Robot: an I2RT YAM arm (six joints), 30 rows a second.
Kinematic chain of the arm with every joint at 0, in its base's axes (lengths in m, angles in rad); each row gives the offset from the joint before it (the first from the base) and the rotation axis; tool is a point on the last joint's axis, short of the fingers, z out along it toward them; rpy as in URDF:
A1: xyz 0 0 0.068 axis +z
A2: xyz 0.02 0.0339 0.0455 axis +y
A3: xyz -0.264 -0.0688 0 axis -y
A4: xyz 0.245 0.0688 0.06 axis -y
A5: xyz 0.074 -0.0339 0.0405 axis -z
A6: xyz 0.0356 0 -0.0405 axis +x
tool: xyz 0 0 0 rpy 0 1.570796 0
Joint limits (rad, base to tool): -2.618..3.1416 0..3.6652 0..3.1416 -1.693..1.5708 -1.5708..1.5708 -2.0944..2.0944
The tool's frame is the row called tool.
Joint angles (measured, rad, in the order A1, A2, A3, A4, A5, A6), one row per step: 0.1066 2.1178 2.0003 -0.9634 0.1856 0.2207; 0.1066 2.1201 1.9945 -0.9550 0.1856 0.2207; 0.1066 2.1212 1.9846 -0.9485 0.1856 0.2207; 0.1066 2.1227 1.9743 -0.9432 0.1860 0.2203; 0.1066 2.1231 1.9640 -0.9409 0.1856 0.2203; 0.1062 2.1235 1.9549 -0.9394 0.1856 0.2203; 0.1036 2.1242 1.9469 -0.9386 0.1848 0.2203; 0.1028 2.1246 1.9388 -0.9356 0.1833 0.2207; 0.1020 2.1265 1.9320 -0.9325 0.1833 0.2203; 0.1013 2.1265 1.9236 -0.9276 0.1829 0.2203; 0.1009 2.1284 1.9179 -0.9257 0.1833 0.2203
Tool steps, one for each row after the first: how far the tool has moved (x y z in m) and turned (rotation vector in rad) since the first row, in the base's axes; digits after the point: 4 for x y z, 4 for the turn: 0.0008 0.0001 -0.0023 0.0000 -0.0003 0.0000; 0.0009 0.0001 -0.0055 -0.0004 0.0042 0.0000; 0.0009 0.0001 -0.0090 -0.0017 0.0107 0.0002; 0.0004 0.0000 -0.0121 -0.0022 0.0190 0.0003; -0.0001 -0.0002 -0.0150 -0.0031 0.0270 -0.0001; -0.0004 -0.0014 -0.0176 -0.0031 0.0349 -0.0023; -0.0007 -0.0017 -0.0201 -0.0022 0.0405 -0.0028; -0.0007 -0.0021 -0.0228 -0.0029 0.0461 -0.0032; -0.0009 -0.0024 -0.0251 -0.0029 0.0496 -0.0037; -0.0010 -0.0026 -0.0276 -0.0039 0.0553 -0.0043
